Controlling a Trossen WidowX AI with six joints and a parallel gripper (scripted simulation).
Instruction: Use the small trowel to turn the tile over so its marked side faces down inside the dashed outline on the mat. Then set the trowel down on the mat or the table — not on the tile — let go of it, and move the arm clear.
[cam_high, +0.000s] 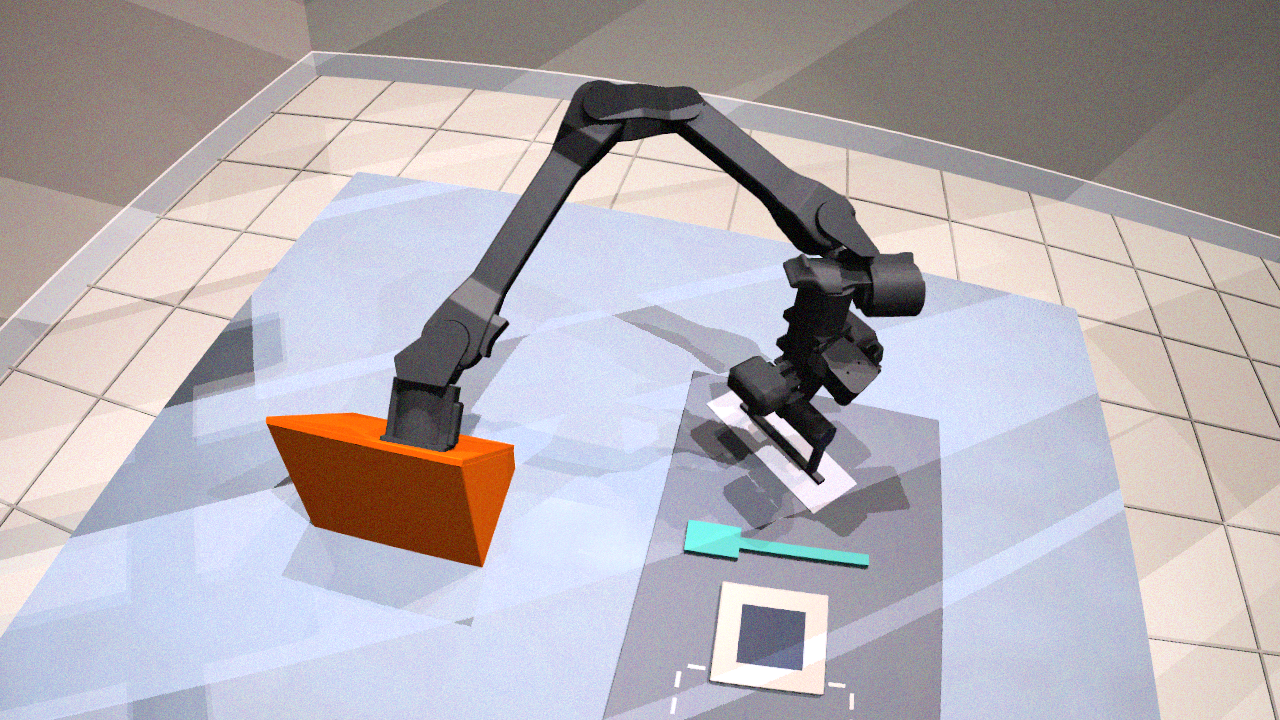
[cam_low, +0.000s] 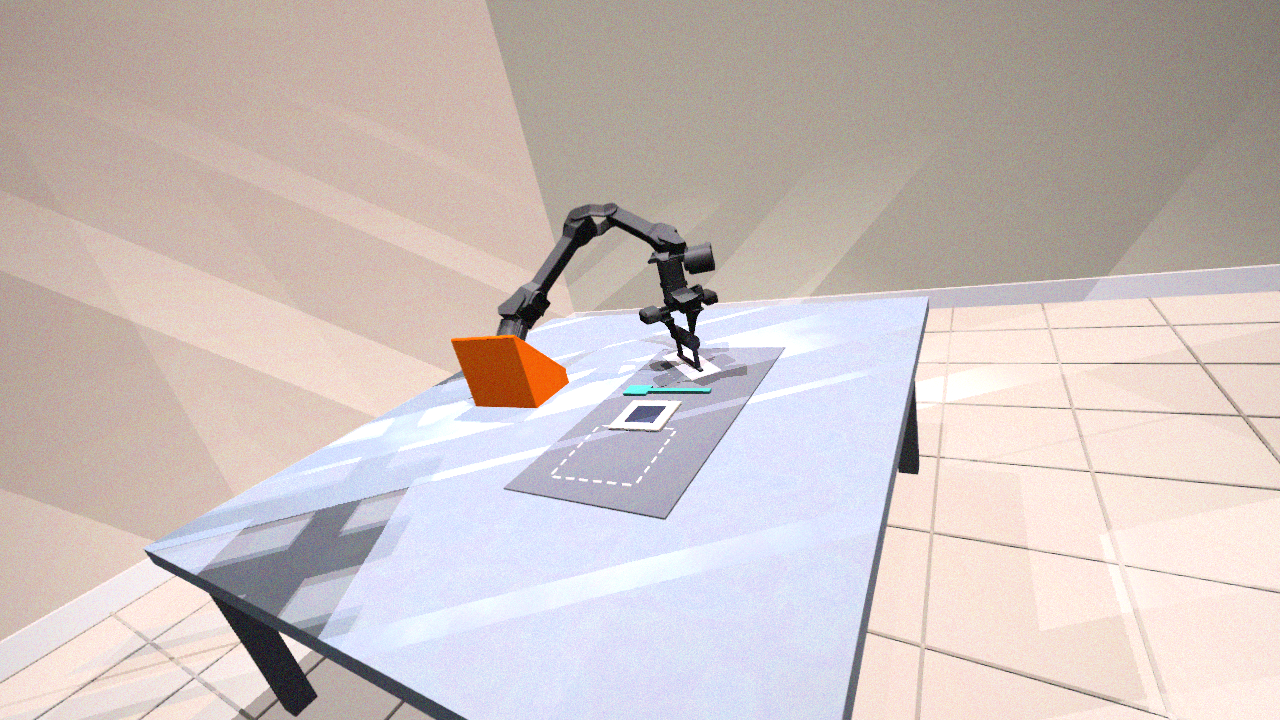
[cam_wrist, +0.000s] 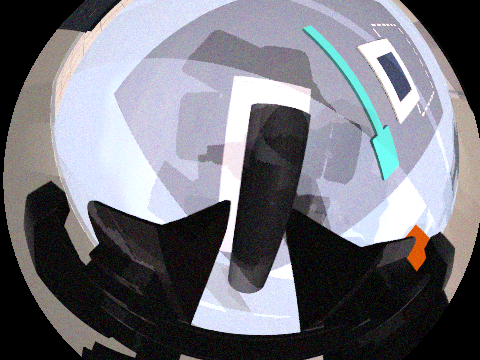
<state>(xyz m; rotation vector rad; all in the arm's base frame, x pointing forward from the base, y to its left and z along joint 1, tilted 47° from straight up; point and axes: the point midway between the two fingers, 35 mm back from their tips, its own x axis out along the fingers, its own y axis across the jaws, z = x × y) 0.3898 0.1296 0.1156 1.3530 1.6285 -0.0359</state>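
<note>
Now: the teal trowel 16 cm to the right of my gripper tip, 6 cm below it and 3 cm behind it. From my gripper tip the other things lie so: tile 27 cm to the right, 6 cm below, 2 cm behind; then dark mat 23 cm to the right, 8 cm below, 1 cm ahead.
</note>
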